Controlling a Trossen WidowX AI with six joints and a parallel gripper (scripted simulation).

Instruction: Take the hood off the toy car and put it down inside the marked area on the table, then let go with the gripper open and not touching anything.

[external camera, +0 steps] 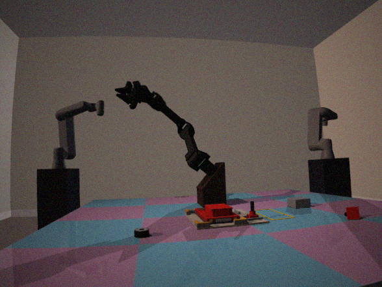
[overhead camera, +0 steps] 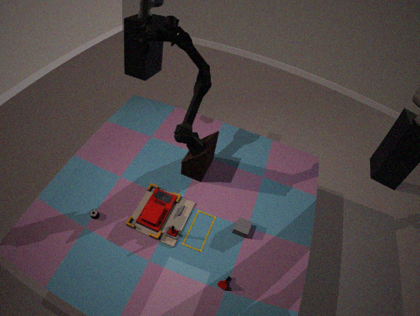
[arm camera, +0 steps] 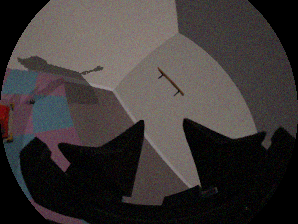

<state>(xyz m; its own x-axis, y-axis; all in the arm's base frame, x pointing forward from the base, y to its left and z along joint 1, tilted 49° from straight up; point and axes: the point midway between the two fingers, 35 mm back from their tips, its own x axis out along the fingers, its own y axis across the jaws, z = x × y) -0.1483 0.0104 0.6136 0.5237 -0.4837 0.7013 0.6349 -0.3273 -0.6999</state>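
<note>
The red hood lies 550 mm below my gripper tip, 440 mm to the left of it and 430 mm ahead of it. The rest, counted from my gripper tip: flat base plate 570 mm below, 450 mm to the left, 400 mm ahead; then black wheel 580 mm below, 570 mm ahead, 210 mm to the left.
</note>
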